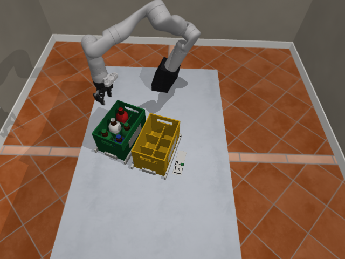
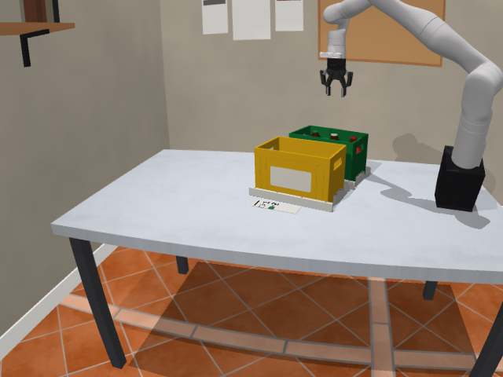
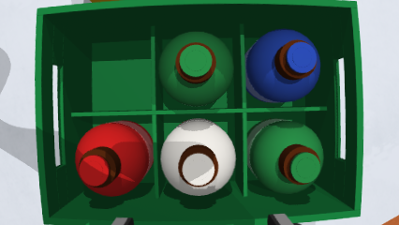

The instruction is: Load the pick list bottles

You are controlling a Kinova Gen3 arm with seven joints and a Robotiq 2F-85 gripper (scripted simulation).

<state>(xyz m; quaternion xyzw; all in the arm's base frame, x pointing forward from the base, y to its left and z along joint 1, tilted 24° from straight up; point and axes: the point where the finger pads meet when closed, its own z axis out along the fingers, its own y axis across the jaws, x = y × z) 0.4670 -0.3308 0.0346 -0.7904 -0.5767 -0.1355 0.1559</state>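
The white-label bottle lies 250 mm below my hand. From my hand the other things lie so: green crate (20 mm ahead, 50 mm to the left, 250 mm below); then blue-label bottle (110 mm ahead, 60 mm to the left, 250 mm below); then red-label bottle (80 mm behind, 30 mm to the left, 250 mm below).
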